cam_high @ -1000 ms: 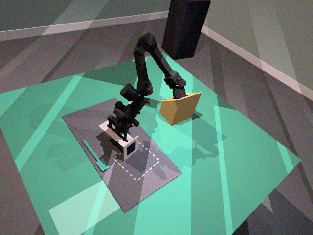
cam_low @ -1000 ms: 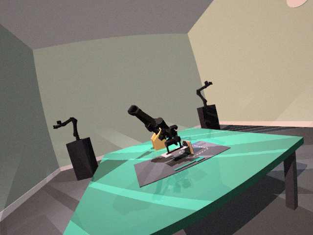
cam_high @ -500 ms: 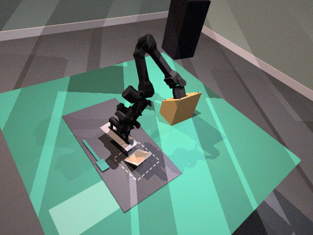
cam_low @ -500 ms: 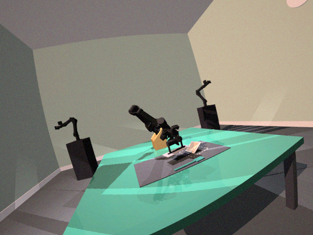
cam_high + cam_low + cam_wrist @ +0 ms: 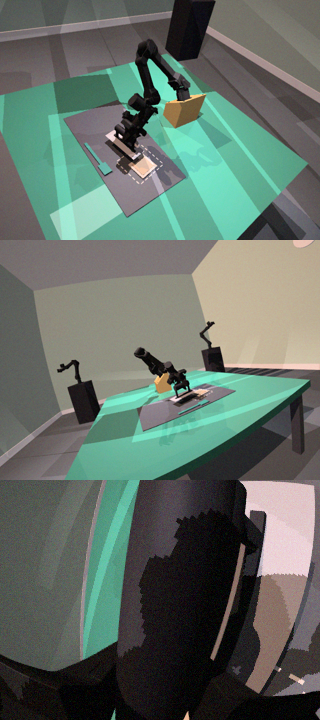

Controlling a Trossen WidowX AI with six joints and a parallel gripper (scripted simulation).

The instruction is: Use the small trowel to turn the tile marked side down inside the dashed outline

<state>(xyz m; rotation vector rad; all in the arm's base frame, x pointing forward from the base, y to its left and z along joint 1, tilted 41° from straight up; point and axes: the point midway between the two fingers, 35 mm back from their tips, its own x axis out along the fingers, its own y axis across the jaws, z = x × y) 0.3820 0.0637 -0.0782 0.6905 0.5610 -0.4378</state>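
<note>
The grey mat lies 110 mm below my gripper tip, 40 mm to the right of it and 10 mm behind it. Round my gripper tip: teal trowel: 120 mm ahead, 80 mm below; tile: 110 mm to the left, 80 mm below, 60 mm behind.
</note>
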